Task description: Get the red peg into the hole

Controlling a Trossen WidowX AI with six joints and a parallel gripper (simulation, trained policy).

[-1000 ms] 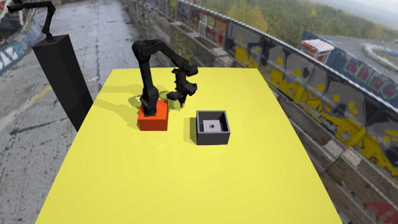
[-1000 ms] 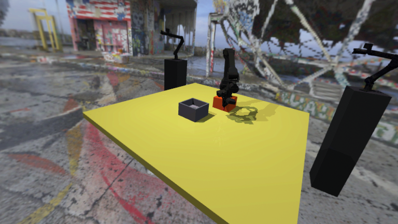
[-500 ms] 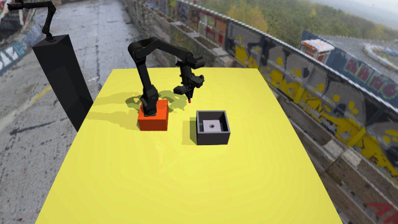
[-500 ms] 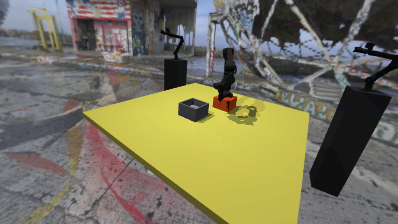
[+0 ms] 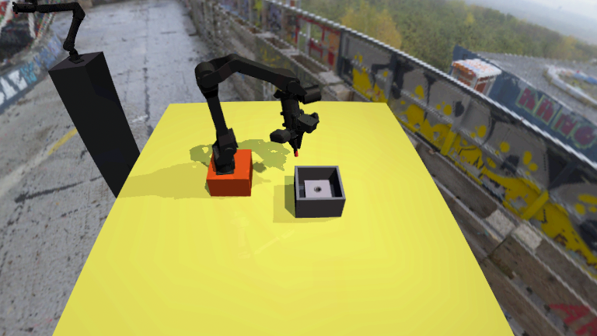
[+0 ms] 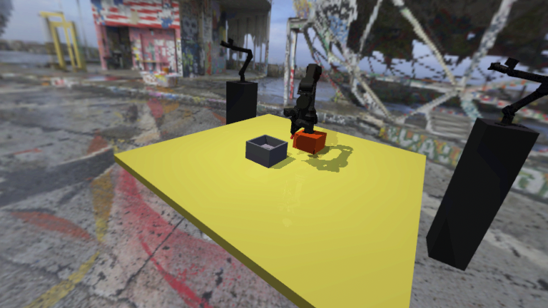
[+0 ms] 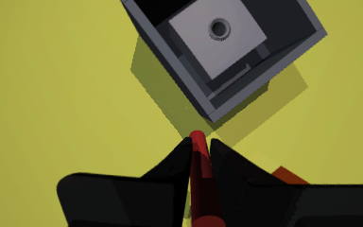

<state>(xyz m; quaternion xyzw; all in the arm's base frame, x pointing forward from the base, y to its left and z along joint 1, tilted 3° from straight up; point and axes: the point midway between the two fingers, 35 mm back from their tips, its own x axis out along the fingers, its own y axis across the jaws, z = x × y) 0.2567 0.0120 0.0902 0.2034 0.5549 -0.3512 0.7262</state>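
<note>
Now: gripper tip 60 mm short of the light grey plate, 110 mm to the left of it and 110 mm above it. Also, from my gripper tip: dark grey box 60 mm ahead, 110 mm to the right, 130 mm below; then red peg 10 mm behind, 10 mm to the left, 10 mm above.
</note>
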